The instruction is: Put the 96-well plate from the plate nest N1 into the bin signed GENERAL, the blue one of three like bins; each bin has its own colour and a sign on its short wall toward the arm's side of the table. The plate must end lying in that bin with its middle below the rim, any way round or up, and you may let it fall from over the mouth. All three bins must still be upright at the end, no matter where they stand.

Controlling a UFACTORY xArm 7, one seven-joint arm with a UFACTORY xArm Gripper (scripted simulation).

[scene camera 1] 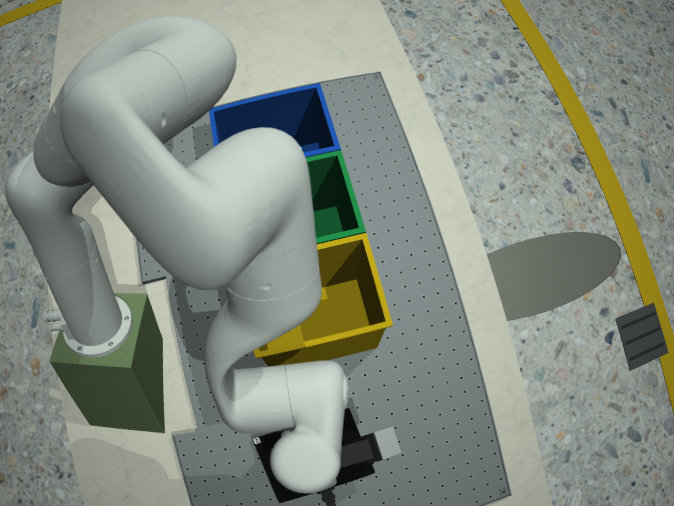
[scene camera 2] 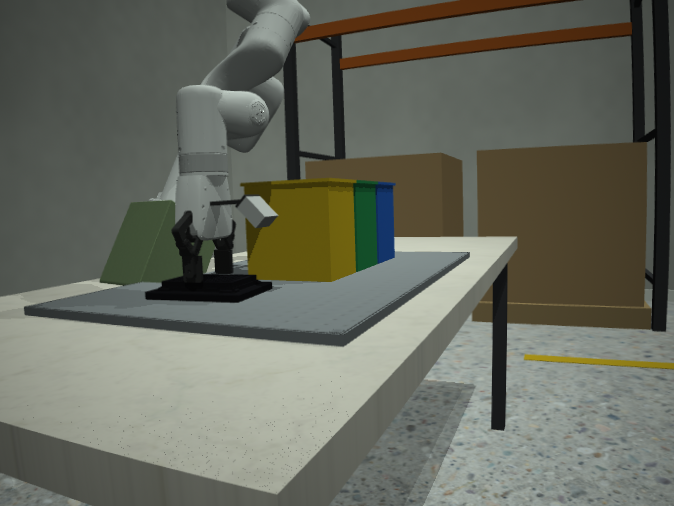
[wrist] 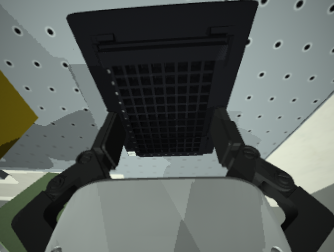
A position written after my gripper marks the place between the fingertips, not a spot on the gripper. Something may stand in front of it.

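A black 96-well plate (scene camera 2: 211,282) (wrist: 173,118) and a yellow bin (scene camera 2: 313,238) (scene camera 1: 353,314) are visible. My gripper (scene camera 2: 209,277) (wrist: 166,120) is visible too.
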